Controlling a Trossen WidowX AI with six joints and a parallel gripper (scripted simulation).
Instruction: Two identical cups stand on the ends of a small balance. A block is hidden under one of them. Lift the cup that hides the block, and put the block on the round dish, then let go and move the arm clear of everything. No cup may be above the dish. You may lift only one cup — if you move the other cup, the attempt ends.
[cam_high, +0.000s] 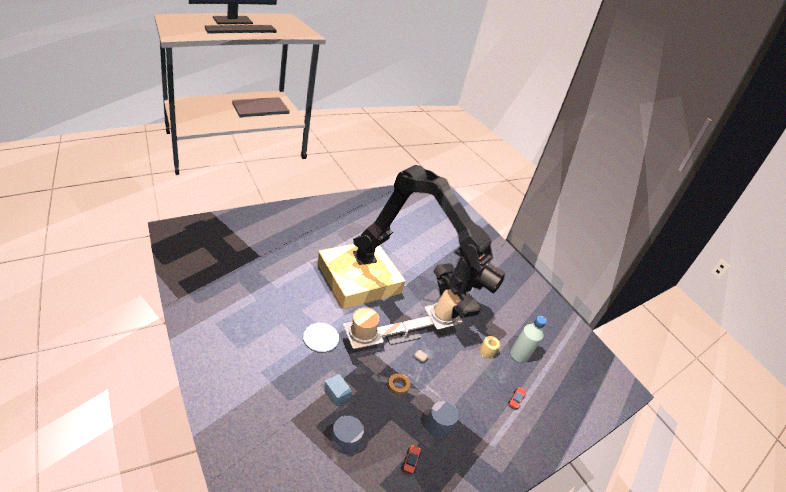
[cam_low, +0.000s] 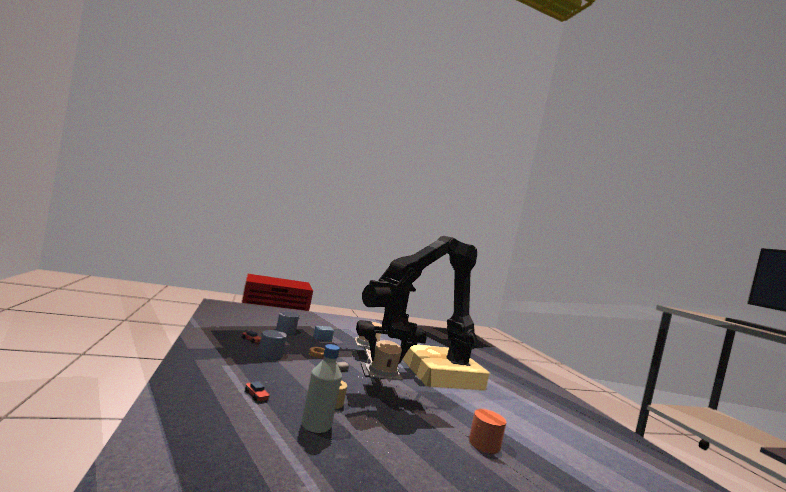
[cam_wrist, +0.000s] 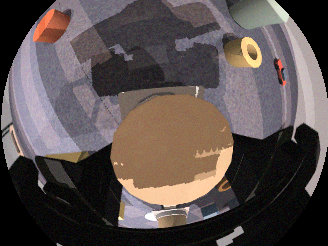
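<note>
My gripper tip is now 10 mm above the grey block. The rest, counted from my gripper tip: green bottle: 170 mm ahead, 200 mm to the left, 30 mm above; yellow spool: 130 mm ahead, 100 mm to the left, 60 mm below; grey balance: 130 mm to the right, 40 mm below.
</note>
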